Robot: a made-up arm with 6 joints. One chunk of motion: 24 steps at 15 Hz.
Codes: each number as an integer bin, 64 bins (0 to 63) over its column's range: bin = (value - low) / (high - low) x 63, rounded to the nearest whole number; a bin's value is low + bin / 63 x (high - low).
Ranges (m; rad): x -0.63..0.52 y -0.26..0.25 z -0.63..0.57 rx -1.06..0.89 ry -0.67..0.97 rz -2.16..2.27
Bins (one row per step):
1: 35 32 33 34 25 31
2: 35 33 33 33 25 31
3: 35 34 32 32 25 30
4: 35 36 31 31 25 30
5: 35 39 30 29 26 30
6: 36 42 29 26 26 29
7: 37 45 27 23 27 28
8: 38 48 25 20 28 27
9: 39 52 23 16 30 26
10: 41 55 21 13 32 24
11: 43 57 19 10 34 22
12: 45 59 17 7 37 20
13: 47 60 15 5 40 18
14: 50 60 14 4 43 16
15: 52 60 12 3 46 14
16: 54 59 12 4 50 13
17: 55 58 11 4 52 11
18: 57 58 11 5 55 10
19: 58 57 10 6 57 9
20: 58 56 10 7 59 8
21: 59 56 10 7 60 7
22: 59 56 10 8 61 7
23: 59 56 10 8 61 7
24: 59 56 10 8 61 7
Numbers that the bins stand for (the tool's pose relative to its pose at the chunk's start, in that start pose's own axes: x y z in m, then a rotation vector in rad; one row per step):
1: 0.0089 -0.0010 -0.0014 -0.0076 -0.0192 0.0198
2: 0.0089 0.0071 -0.0014 -0.0386 -0.0192 0.0198
3: 0.0089 0.0152 -0.0205 -0.0695 -0.0192 -0.0505
4: 0.0089 0.0314 -0.0395 -0.1005 -0.0192 -0.0505
5: 0.0089 0.0557 -0.0586 -0.1624 0.0068 -0.0505
6: 0.0271 0.0800 -0.0776 -0.2552 0.0068 -0.1208
7: 0.0454 0.1043 -0.1157 -0.3481 0.0329 -0.1911
8: 0.0637 0.1286 -0.1538 -0.4410 0.0589 -0.2614
9: 0.0819 0.1610 -0.1919 -0.5648 0.1110 -0.3317
10: 0.1184 0.1852 -0.2300 -0.6576 0.1630 -0.4724
11: 0.1549 0.2014 -0.2681 -0.7505 0.2151 -0.6130
12: 0.1914 0.2176 -0.3062 -0.8433 0.2932 -0.7537
13: 0.2279 0.2257 -0.3443 -0.9052 0.3713 -0.8943
14: 0.2827 0.2257 -0.3633 -0.9362 0.4494 -1.0349
15: 0.3192 0.2257 -0.4014 -0.9671 0.5275 -1.1756
16: 0.3557 0.2176 -0.4014 -0.9362 0.6316 -1.2459
17: 0.3740 0.2095 -0.4205 -0.9362 0.6837 -1.3865
18: 0.4105 0.2095 -0.4205 -0.9052 0.7617 -1.4568
19: 0.4287 0.2014 -0.4395 -0.8743 0.8138 -1.5271
20: 0.4287 0.1933 -0.4395 -0.8433 0.8659 -1.5975
21: 0.4470 0.1933 -0.4395 -0.8433 0.8919 -1.6678
22: 0.4470 0.1933 -0.4395 -0.8124 0.9179 -1.6678
23: 0.4470 0.1933 -0.4395 -0.8124 0.9179 -1.6678
24: 0.4470 0.1933 -0.4395 -0.8124 0.9179 -1.6678

